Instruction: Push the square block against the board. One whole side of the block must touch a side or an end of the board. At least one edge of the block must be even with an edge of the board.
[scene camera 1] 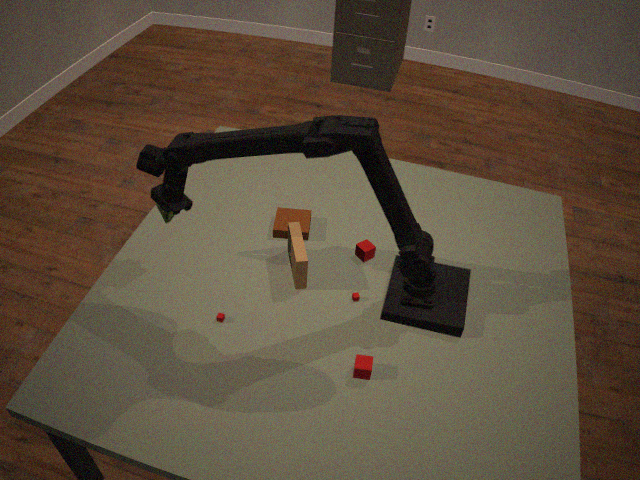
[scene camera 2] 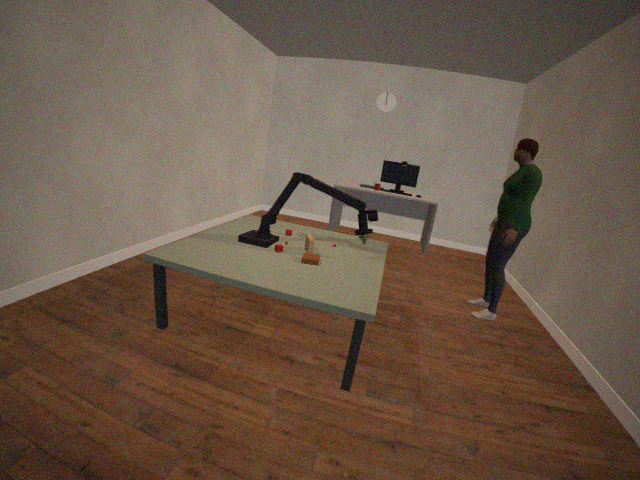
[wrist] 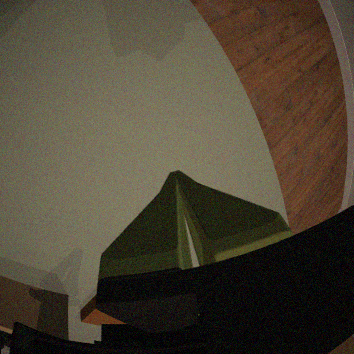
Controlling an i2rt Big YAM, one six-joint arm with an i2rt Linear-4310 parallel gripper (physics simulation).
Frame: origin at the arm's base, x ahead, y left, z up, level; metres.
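Seen in the pictures: gripper, fingertip midpoint: (scene camera 1: 167,221) (scene camera 2: 364,244) (wrist: 176,179); arm's base at its link origin: (scene camera 1: 418,290) (scene camera 2: 263,236).
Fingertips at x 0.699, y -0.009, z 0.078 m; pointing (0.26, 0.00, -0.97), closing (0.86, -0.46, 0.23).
Note:
Offsets run from my fingertips to a thing's top centre. Level surfaces: height alone.
The square block {dz -0.083, dx -0.310, dy -0.192 m} (scene camera 1: 292,221) (scene camera 2: 310,258) is orange-brown and lies flat near the middle of the table; an orange corner of the block (wrist: 102,317) shows at the bottom of the wrist view. The tan board {dz -0.010, dx -0.362, dy -0.026 m} (scene camera 1: 298,256) (scene camera 2: 309,243) stands upright on a narrow side, and its far end overlaps the block's near edge in scene camera 1. A shaded brown face at lower left of the wrist view appears to be the board (wrist: 20,304), with a narrow strip of table between it and the block. My gripper (scene camera 1: 166,220) (scene camera 2: 364,242) (wrist: 176,179) is shut and empty, pointing down above the table's left part, apart from both.
Two larger red cubes {dz -0.074, dx -0.539, dy -0.125 m} (scene camera 1: 365,250) {dz -0.074, dx -0.589, dy +0.274 m} (scene camera 1: 363,366) and two tiny red cubes {dz -0.098, dx -0.538, dy +0.046 m} (scene camera 1: 355,296) {dz -0.098, dx -0.215, dy +0.201 m} (scene camera 1: 220,317) lie on the table {dz -0.113 m} (scene camera 1: 465,413). The arm's black base (scene camera 1: 444,310) stands to the right of the board. The table's edge (wrist: 260,117) curves through the wrist view's right side.

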